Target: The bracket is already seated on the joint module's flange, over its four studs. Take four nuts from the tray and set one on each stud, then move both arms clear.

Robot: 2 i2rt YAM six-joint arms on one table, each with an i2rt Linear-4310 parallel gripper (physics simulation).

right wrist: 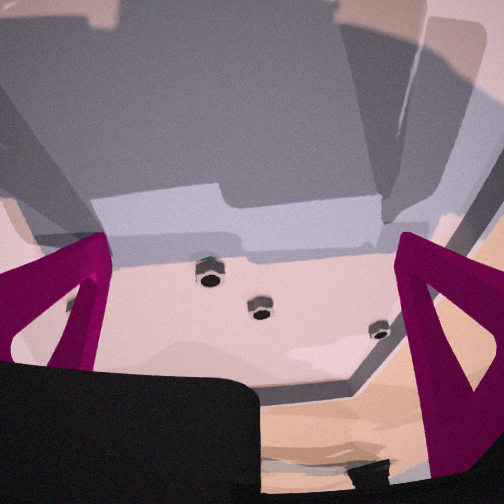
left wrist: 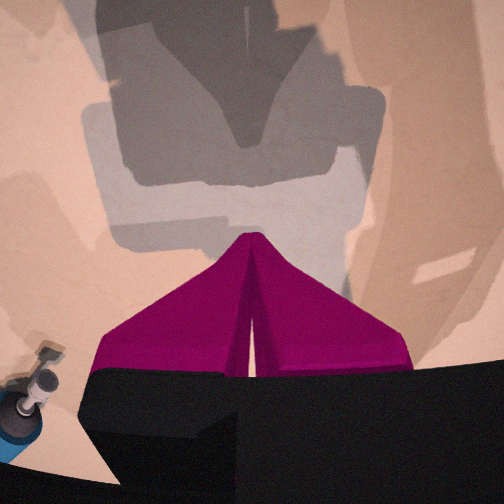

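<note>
In the right wrist view my right gripper is open, its magenta fingers spread wide with nothing between them. It hangs above the pale tray. Three grey hex nuts lie in the tray: one at the back, one in the middle, one near the right rim. A fourth small grey piece peeks behind the left finger. In the left wrist view my left gripper is shut and empty above a grey mat. A blue joint module with a grey stud shows at the lower left.
The tray has a grey raised rim along its near and right sides. Dark arm shadows fall across the grey mat behind it. The bracket is out of view.
</note>
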